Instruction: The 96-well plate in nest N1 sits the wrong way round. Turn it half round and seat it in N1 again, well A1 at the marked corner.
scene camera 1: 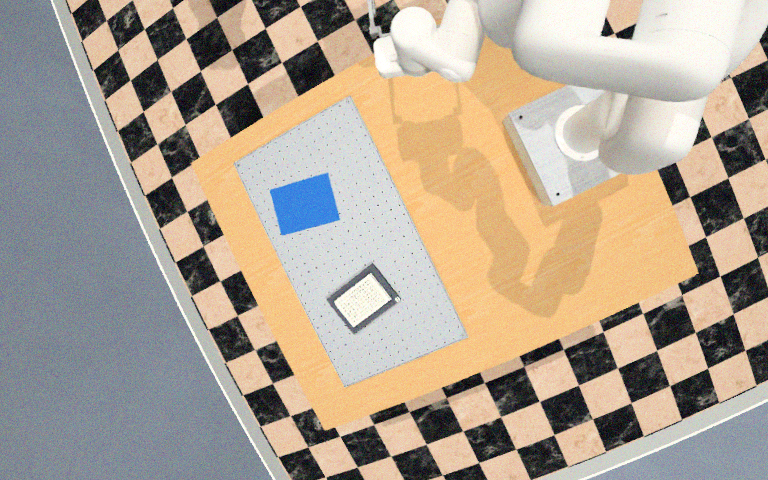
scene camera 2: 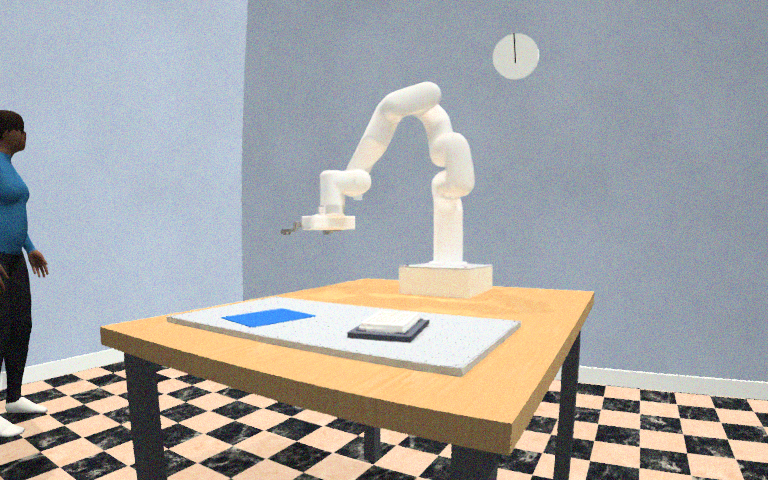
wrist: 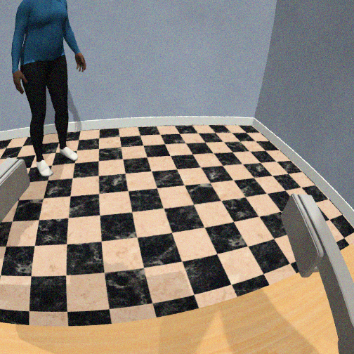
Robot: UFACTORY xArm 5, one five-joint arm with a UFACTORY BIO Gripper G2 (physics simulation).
Note:
I see my gripper (scene camera 2: 304, 231), a cream 96-well plate (scene camera 1: 367, 296), a dark nest N1 (scene camera 1: 379, 277) and a flat blue rectangle (scene camera 1: 308, 203).
The cream 96-well plate is seen too in scene camera 2 (scene camera 2: 384, 321). My gripper is seen too in the wrist view (wrist: 149, 188). The dark nest N1 shows as well in scene camera 2 (scene camera 2: 418, 327). The wrist view does not show the cream 96-well plate: it is out of frame.

